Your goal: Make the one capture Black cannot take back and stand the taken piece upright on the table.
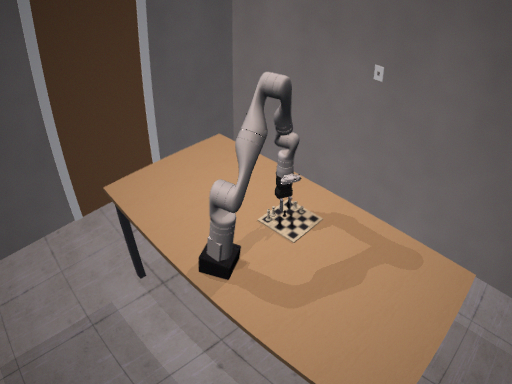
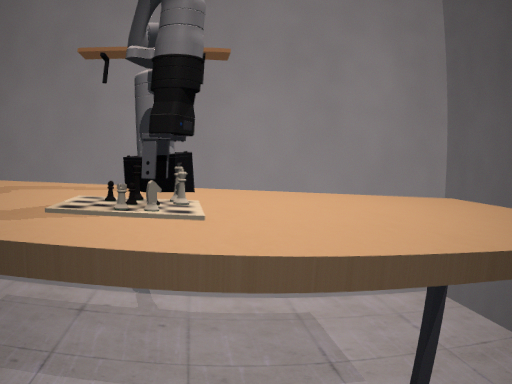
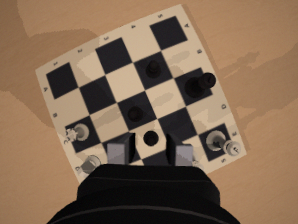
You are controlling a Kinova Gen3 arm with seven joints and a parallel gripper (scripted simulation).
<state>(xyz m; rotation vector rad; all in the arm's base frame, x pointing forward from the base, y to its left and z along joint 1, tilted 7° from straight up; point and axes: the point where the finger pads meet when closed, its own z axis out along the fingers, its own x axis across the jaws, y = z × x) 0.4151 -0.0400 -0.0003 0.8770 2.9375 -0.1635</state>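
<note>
Now: the chessboard 40 mm to the right of my hand and 60 mm below it. Round my hand: tall white piece (70 mm behind, 50 mm to the left, 30 mm below).
</note>
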